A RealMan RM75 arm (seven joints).
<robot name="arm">
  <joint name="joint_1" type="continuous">
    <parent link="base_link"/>
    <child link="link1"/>
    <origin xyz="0 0 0.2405"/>
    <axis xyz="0 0 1"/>
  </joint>
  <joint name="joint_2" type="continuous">
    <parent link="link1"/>
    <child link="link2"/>
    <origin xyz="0 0 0"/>
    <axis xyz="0 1 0"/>
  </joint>
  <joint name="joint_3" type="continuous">
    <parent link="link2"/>
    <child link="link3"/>
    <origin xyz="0 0 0.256"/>
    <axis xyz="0 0 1"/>
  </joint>
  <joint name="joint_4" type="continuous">
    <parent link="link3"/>
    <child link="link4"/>
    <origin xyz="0 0 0"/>
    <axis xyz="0 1 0"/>
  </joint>
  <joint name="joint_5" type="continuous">
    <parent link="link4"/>
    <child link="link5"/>
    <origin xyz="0 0 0.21"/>
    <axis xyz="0 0 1"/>
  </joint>
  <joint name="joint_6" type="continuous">
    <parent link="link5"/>
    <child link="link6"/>
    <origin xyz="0 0 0"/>
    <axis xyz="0 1 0"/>
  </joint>
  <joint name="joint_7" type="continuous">
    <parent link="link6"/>
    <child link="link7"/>
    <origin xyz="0 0 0.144"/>
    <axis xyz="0 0 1"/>
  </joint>
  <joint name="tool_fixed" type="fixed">
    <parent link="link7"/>
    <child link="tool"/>
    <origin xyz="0 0 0"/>
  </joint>
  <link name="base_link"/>
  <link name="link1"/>
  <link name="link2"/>
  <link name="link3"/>
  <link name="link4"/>
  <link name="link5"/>
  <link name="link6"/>
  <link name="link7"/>
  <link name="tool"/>
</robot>
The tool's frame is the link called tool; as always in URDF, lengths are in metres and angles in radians. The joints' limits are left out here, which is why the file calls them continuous.
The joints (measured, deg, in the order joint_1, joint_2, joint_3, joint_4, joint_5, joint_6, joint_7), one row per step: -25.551 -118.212 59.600 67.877 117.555 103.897 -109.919; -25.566 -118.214 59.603 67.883 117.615 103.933 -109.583; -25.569 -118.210 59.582 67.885 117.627 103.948 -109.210; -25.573 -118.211 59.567 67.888 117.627 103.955 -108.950; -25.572 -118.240 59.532 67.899 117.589 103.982 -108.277; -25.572 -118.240 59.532 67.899 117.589 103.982 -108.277; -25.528 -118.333 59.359 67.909 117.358 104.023 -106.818; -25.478 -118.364 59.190 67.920 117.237 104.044 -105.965; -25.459 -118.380 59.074 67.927 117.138 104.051 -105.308; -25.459 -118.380 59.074 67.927 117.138 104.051 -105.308; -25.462 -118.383 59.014 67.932 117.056 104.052 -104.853; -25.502 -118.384 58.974 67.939 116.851 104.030 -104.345; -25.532 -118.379 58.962 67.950 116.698 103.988 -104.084; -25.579 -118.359 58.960 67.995 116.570 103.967 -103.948; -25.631 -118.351 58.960 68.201 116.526 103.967 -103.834; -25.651 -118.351 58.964 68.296 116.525 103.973 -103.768
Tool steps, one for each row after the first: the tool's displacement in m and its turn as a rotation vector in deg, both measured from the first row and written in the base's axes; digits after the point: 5 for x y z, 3 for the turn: -0.00003 -0.00005 -0.00003 0.018 0.061 -0.344; -0.00007 -0.00005 0.00005 0.089 0.075 -0.705; -0.00005 -0.00003 0.00009 0.144 0.073 -0.961; 0.00012 -0.00008 0.00007 0.270 0.011 -1.627; 0.00012 -0.00008 0.00007 0.270 0.011 -1.627; 0.00060 -0.00021 0.00016 0.648 -0.330 -3.003; 0.00058 -0.00024 0.00054 0.942 -0.515 -3.750; 0.00066 -0.00018 0.00084 1.171 -0.648 -4.350; 0.00066 -0.00018 0.00084 1.171 -0.648 -4.350; 0.00082 -0.00008 0.00104 1.323 -0.737 -4.794; 0.00149 0.00023 0.00127 1.520 -0.929 -5.362; 0.00199 0.00052 0.00143 1.660 -1.058 -5.678; 0.00257 0.00086 0.00171 1.768 -1.142 -5.917; 0.00338 0.00127 0.00221 1.918 -1.111 -6.249; 0.00371 0.00141 0.00240 1.976 -1.081 -6.409
